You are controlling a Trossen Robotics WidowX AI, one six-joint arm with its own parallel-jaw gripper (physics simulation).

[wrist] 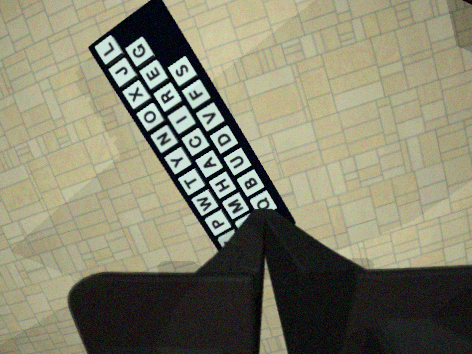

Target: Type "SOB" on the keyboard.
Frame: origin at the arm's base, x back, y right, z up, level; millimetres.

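Seen in the pictures: gripper, fingertip midpoint: [262,218].
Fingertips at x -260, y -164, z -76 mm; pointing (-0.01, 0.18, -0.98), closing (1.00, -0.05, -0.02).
Observation:
Offsets run from my fingertips to a thing's middle. "spot": to the spot under its first point. Level surfaces: height alone.
A black keyboard @[spot: dx -56, dy +117, dz -97 mm] [175,37] with white letter keys lies slantwise from the upper left to the centre of the wrist view. The S key @[dx -52, dy +90, dz -94 mm] [182,71] is at the upper end of the right row. The O key @[dx -82, dy +57, dz -94 mm] [150,117] is in the left row, between X and N. The B key @[dx -4, dy -2, dz -94 mm] [250,183] is in the right row, between U and Q. My gripper [262,218] is shut and empty. Its tips appear above the lower end of the keyboard, just below the Q key in the view, and hide some keys there. The whole keyboard looks small, with the gripper high above it.
A tan, tile-patterned surface @[dz -109 mm] [350,125] surrounds the keyboard. Faint shadows fall across it. A dark corner of something shows at the top right edge of the view.

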